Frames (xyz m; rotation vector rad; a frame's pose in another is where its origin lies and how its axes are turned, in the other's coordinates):
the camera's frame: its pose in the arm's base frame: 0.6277 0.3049 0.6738 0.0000 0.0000 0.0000
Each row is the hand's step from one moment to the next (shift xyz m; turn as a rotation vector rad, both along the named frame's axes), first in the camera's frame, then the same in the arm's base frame.
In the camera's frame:
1: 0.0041 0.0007 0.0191 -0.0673 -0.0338 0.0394
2: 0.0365 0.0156 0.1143 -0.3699 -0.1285 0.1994
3: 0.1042 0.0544 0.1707 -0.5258 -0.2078 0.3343
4: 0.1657 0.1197 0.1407 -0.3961 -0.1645 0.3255
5: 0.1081 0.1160 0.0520 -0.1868 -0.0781 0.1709
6: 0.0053 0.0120 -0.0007 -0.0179 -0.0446 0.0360
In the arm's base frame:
1: 0.0041 0.0007 0.0191 -0.0673 -0.0338 0.0394
2: 0.0365 0.0156 0.1143 -0.3699 -0.1285 0.1994
3: 0.1042 0.0544 0.1707 -0.5258 -0.2078 0.3343
4: 0.1657 0.1197 0.1407 -0.3961 -0.1645 0.3255
5: 0.1081 0.1160 0.0520 -0.1868 -0.0781 0.1709
6: 0.0053 0.0120 -0.0007 -0.0179 -0.0446 0.0360

